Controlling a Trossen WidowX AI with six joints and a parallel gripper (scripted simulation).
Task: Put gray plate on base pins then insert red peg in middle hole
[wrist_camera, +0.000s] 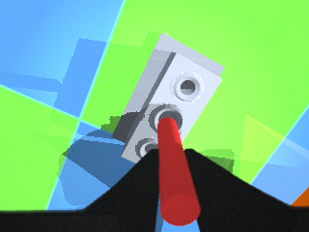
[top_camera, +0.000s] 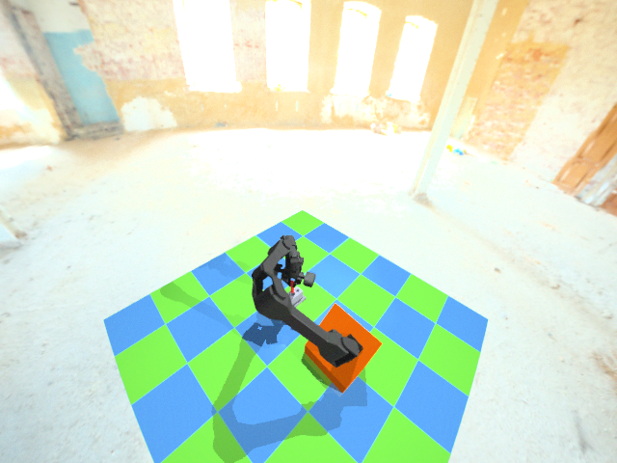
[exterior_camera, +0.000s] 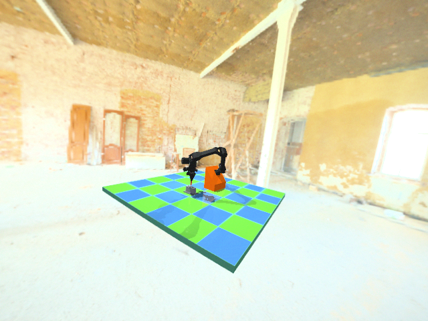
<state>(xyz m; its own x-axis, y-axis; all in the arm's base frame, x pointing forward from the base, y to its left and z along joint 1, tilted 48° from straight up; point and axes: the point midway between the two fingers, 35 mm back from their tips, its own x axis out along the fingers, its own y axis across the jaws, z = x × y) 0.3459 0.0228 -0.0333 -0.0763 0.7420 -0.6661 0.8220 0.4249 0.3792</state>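
My gripper tip is now 7 cm above the gray plate. The rest, counted from my gripper tip: red peg (right at my gripper tip); then gray base (11 cm below).
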